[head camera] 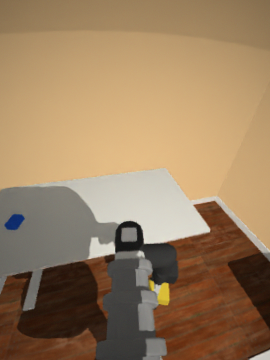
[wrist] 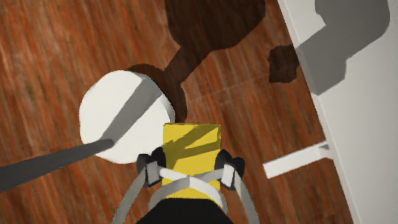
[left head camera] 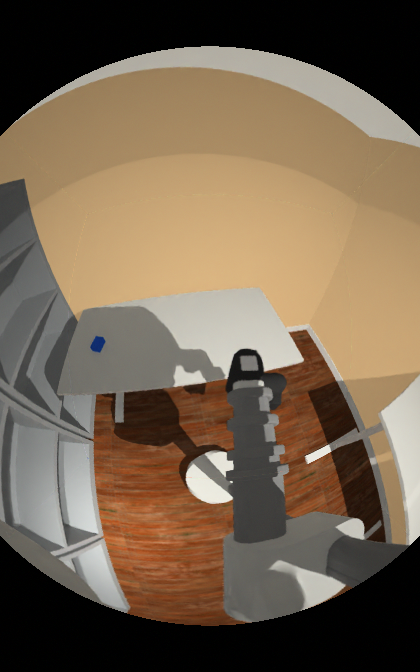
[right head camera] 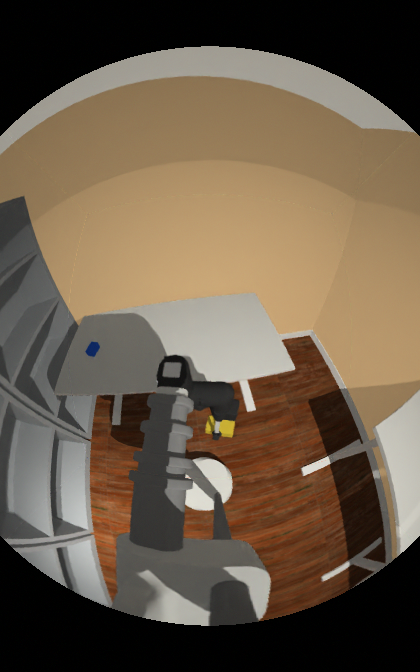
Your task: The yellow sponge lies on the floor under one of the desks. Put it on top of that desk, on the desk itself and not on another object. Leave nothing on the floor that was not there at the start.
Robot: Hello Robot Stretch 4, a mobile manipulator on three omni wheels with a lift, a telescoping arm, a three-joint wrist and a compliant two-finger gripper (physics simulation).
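Frame: origin at the robot's base, x ahead, y left, z up, level; metres.
Where they show: gripper, fingertip midpoint: (wrist: 192, 161); robot's base, link origin: (wrist: 135, 117).
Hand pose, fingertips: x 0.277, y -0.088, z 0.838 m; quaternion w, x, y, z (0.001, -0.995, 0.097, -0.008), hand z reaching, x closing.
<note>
Each offset is from my fingertips to the top centre of the thing. Level surfaces: height alone.
The yellow sponge @[dx -0.003, dy -0.006, dz +0.026 m] (head camera: 163, 295) (right head camera: 227, 428) (wrist: 192, 136) is held between the two fingertips of my gripper (right head camera: 217, 428) (wrist: 192, 161), which is shut on it. The sponge is in the air in front of the white desk @[dz -0.146 m] (head camera: 150, 195) (left head camera: 230, 320) (right head camera: 220, 335) (wrist: 375, 150), clear of the desk's front edge. In the wrist view the desk's edge is to the right of the sponge, with a gap of floor between them. The left head camera does not show the sponge; the arm and wrist hide that area.
A blue block @[dx +0.443, dy +0.848, dz -0.101 m] (head camera: 14, 221) (left head camera: 98, 344) (right head camera: 92, 349) lies on the desk's left part. My round white base (left head camera: 207, 480) (right head camera: 215, 492) (wrist: 107, 105) is below. Grey shelves (left head camera: 82, 546) (right head camera: 50, 540) stand left. Another white desk (left head camera: 407, 435) (right head camera: 407, 445) is at right. Walls stand behind and right.
</note>
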